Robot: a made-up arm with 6 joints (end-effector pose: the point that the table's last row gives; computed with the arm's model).
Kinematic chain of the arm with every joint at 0, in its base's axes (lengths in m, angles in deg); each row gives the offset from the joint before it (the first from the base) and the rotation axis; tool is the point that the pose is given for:
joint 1: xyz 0 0 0.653 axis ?
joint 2: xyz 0.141 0 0 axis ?
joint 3: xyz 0 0 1.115 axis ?
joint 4: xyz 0 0 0.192 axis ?
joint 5: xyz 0.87 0 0 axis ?
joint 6: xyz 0.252 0 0 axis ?
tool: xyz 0 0 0
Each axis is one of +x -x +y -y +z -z.
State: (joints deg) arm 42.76 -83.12 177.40 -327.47 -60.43 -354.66
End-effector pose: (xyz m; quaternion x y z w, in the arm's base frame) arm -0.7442 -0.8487 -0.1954 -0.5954 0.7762 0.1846 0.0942
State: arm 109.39 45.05 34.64 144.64 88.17 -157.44
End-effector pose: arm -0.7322 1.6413 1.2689 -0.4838 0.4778 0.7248 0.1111
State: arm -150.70 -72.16 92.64 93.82 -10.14 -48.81
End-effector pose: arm 1.7665 1.0421 1.0996 0.8706 0.2612 0.2433 0.3385
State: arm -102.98 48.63 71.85 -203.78 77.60 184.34
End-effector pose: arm -0.3166 -1.8154 1.7237 0.4061 0.1976 -0.5752 0.6821
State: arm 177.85 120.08 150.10 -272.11 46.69 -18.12
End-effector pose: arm -1.9149 -0.1115 0.7880 -0.4142 0.5970 -0.6688 0.1572
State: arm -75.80 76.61 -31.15 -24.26 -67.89 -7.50
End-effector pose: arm 0.3166 -0.8601 -0.0013 -0.7534 -0.6430 0.1216 0.0641
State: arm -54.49 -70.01 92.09 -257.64 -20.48 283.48
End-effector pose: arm -1.2458 1.5977 1.1735 -0.3079 -0.9068 -0.2869 0.0220
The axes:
joint 1: +z
joint 2: +y
joint 3: -y
joint 4: -x
joint 5: -y
joint 6: -x

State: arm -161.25 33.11 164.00 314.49 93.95 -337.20
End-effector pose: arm 0.0242 0.1976 1.9905 0.7785 0.5635 -0.2607 0.0921
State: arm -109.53 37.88 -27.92 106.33 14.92 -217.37
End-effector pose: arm -0.4229 -1.3785 0.5886 -0.7422 0.3428 0.5668 0.1016
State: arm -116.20 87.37 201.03 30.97 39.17 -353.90
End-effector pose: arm -0.1589 -0.5085 1.5482 0.9054 0.2994 0.2939 0.0658
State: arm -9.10 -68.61 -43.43 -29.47 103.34 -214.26
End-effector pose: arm -0.3499 -0.0661 1.7720 -0.3503 -0.0758 -0.9017 0.2416
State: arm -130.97 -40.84 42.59 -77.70 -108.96 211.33
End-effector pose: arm 0.5943 0.3293 2.2956 0.8845 -0.3803 -0.2448 0.1146
